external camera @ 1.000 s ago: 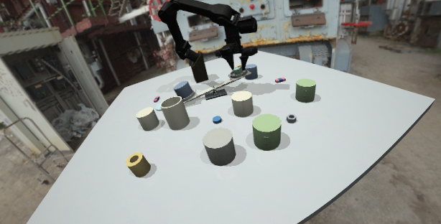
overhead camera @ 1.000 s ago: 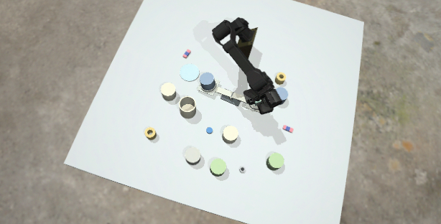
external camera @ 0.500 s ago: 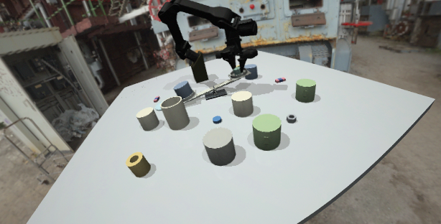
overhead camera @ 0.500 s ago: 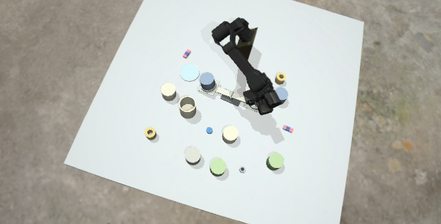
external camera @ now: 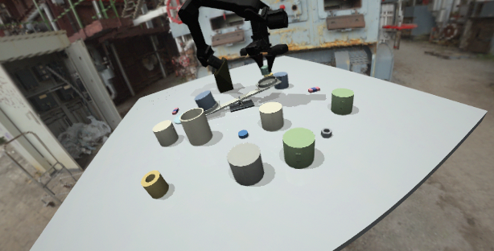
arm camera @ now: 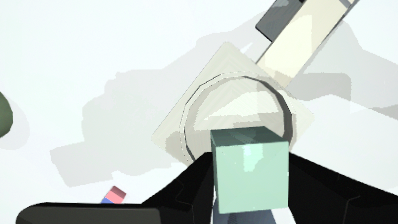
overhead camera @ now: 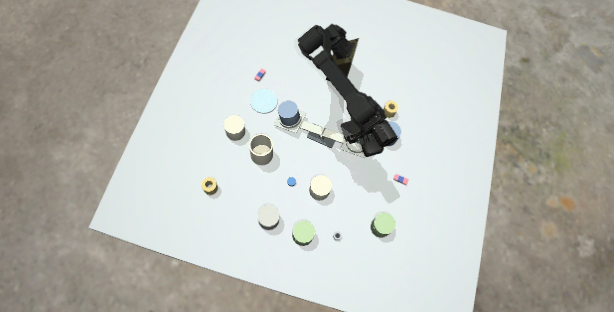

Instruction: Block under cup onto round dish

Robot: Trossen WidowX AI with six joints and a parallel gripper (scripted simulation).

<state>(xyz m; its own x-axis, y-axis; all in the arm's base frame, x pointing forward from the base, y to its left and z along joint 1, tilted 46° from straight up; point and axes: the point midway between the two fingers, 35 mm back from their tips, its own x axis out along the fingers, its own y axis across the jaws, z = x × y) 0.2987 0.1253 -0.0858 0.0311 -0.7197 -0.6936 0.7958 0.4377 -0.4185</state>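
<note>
Now: the round light-blue dish 7 cm behind my gripper tip, 38 cm to the right of it and 12 cm below it. Also, from my gripper tip: small balance: 1 cm behind, 13 cm to the right, 10 cm below; then blue disc: 19 cm ahead, 17 cm to the right, 12 cm below; then mint-green block: 1 cm above.
</note>
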